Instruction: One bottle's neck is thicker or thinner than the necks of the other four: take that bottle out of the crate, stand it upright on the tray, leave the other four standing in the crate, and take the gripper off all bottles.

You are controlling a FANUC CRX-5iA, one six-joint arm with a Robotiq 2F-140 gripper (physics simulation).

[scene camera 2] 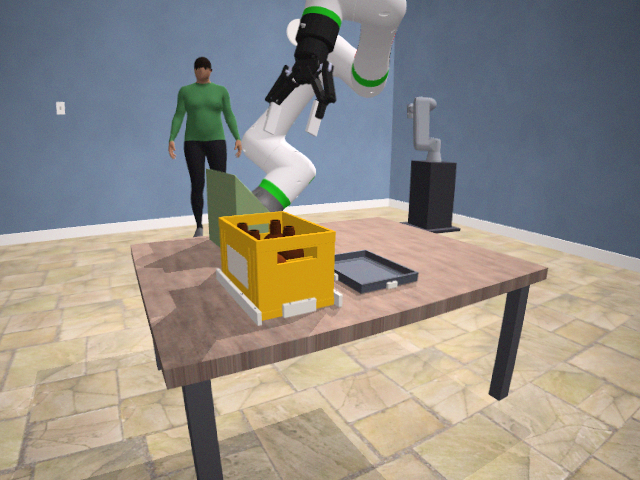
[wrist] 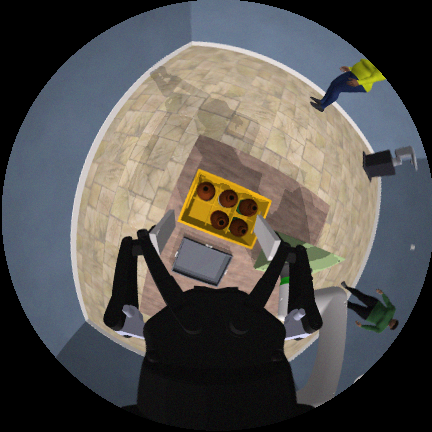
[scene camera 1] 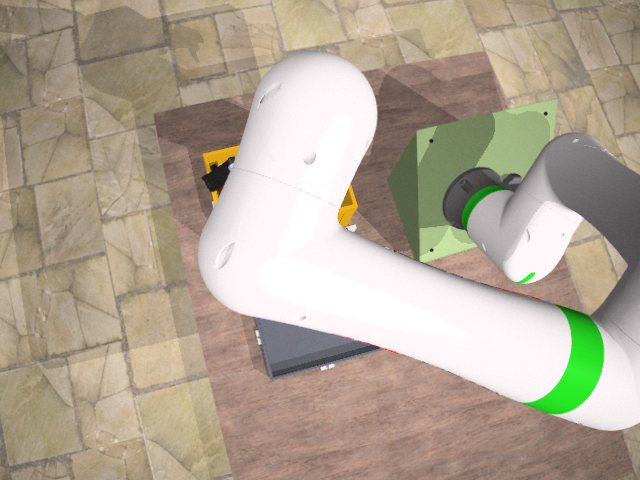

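Pixels of known places: gripper, fingertip midpoint: (scene camera 2: 288, 133) (wrist: 215, 220); arm's base at its link origin: (scene camera 2: 259, 210) (scene camera 1: 472, 197).
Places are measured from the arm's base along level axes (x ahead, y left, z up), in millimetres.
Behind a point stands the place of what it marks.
The yellow crate (scene camera 1: 347, 212) @[x 286, y 8, z 26 mm] (scene camera 2: 299, 284) @[x 549, y -49, z -64 mm] (wrist: 215, 233) @[x 407, y 16, z 44 mm] has six compartments. In the wrist view five brown bottles stand in it: three in the far row, at left (wrist: 205, 191) @[x 504, y -90, z 32 mm], middle (wrist: 228, 198) @[x 425, y -108, z 32 mm] and right (wrist: 248, 207) @[x 344, y -119, z 14 mm], and two in the near row, at middle (wrist: 219, 220) @[x 415, y -28, z 32 mm] and right (wrist: 239, 227) @[x 337, y -40, z 18 mm]. The near left compartment is empty. Which neck differs in thickness I cannot tell. The dark grey tray (scene camera 1: 310, 346) @[x 387, y 260, z -125 mm] (scene camera 2: 367, 268) @[x 350, y 233, z -125 mm] (wrist: 200, 260) @[x 376, y 202, z -125 mm] beside the crate is empty. My gripper (scene camera 2: 292, 129) @[x 452, y -40, z 257 mm] (wrist: 215, 220) @[x 452, y -40, z 257 mm] is open and empty, high above the crate. The arm hides most of the crate in scene camera 1.
The wooden table (scene camera 1: 413, 413) @[x 181, y 441, z -130 mm] (scene camera 2: 454, 253) @[x 309, y 604, z -130 mm] carries white holding strips around the crate and small clips at the tray. A green angled mount (scene camera 1: 403, 180) @[x 141, y -63, z -22 mm] (scene camera 2: 221, 206) @[x 1, y -130, z 23 mm] (wrist: 320, 257) @[x -20, y -97, z 102 mm] bears the arm's base near the crate. A person in green (scene camera 2: 204, 113) stands behind the table.
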